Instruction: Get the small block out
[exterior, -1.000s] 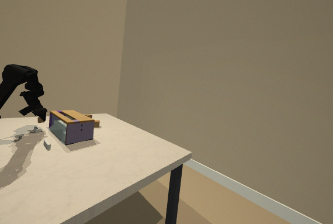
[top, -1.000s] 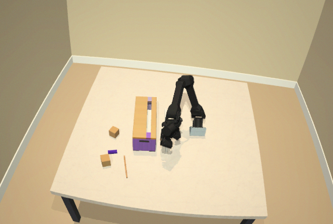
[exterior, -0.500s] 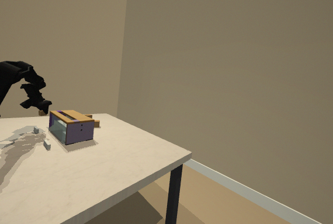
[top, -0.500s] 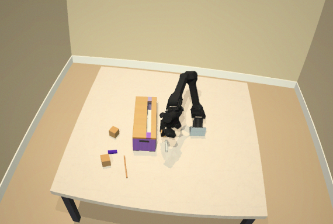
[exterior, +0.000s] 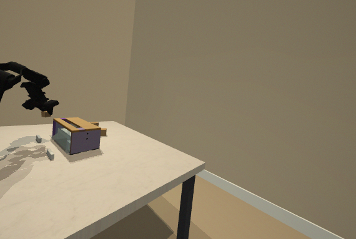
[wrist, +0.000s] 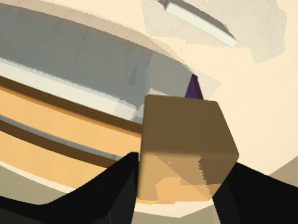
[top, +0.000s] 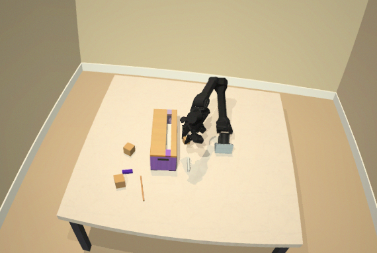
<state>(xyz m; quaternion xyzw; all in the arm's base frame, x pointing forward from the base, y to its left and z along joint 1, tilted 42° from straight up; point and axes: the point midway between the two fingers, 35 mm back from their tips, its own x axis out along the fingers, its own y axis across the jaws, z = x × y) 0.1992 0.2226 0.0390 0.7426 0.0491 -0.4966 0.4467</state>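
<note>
Now: the small tan block 1 cm to the right of my gripper tip and 1 cm behind it. Round my gripper tip: thin stick: 24 cm to the left, 19 cm ahead, 16 cm below; then box: 11 cm to the right, 11 cm below, 8 cm ahead.
</note>
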